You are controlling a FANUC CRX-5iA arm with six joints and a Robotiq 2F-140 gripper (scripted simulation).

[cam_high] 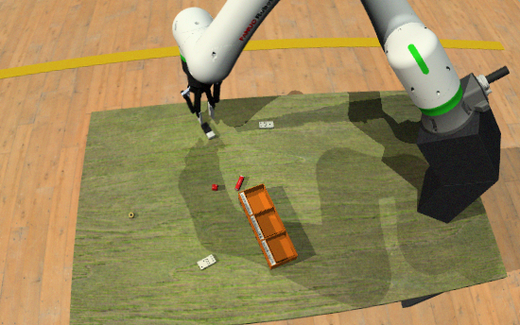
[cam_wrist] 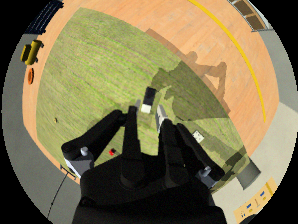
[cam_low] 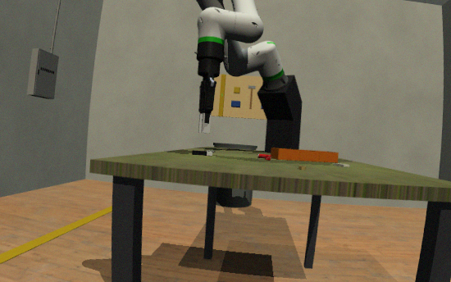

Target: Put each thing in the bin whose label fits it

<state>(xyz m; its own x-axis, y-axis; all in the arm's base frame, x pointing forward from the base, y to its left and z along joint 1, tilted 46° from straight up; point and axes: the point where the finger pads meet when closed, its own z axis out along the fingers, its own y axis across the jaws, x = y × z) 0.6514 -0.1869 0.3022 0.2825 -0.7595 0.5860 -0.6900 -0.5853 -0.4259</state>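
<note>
The black-and-white block lies 10 cm below my hand and 1 cm to the left of it. The rest, counted from my hand: red cylinder (22 cm to the left, 10 cm below, 8 cm behind); then small red cube (22 cm to the left, 10 cm below); then small brass ring (29 cm to the left, 27 cm ahead, 10 cm below).
</note>
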